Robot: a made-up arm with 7 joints.
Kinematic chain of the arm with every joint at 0, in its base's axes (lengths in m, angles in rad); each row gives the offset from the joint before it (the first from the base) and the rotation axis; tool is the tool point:
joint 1: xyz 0 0.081 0 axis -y
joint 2: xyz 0 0.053 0 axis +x
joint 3: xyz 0 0 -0.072 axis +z
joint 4: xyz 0 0 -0.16 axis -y
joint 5: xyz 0 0 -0.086 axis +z
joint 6: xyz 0 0 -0.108 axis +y
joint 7: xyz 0 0 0 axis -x
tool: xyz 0 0 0
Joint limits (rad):
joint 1: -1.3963..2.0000
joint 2: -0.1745..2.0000
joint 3: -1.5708..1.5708
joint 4: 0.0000..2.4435
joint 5: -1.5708..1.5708
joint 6: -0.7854..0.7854
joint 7: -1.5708..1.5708
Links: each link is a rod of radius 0.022 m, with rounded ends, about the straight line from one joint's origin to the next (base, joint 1, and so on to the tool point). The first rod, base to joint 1, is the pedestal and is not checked.
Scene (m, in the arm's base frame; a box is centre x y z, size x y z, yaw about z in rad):
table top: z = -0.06
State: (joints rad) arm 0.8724 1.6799 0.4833 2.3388 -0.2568 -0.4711 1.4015
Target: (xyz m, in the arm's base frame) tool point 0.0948 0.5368 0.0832
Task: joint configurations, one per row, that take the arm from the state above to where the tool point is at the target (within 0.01 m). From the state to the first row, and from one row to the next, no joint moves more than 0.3 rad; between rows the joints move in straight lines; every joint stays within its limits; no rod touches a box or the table.
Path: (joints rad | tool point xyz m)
1: 1.0169 1.6192 0.4563 2.0436 -0.2568 -0.4711 1.4015 | 0.0110 0.2738 0.1755
2: 1.1614 1.5584 0.4292 1.7484 -0.2568 -0.4711 1.4015 | -0.0015 0.3327 0.1899
3: 1.3059 1.4977 0.4022 1.4532 -0.2568 -0.4711 1.4015 | -0.0082 0.3936 0.1859
4: 1.4504 1.4369 0.3752 1.1580 -0.2568 -0.4711 1.4015 | -0.0032 0.4497 0.1669
5: 1.5949 1.3762 0.3482 0.8628 -0.2568 -0.4711 1.4015 | 0.0166 0.4951 0.1390
6: 1.7394 1.3154 0.3211 0.5676 -0.2568 -0.4711 1.4015 | 0.0505 0.5251 0.1090
7: 1.8839 1.2547 0.2941 0.2724 -0.2568 -0.4711 1.4015 | 0.0948 0.5368 0.0832

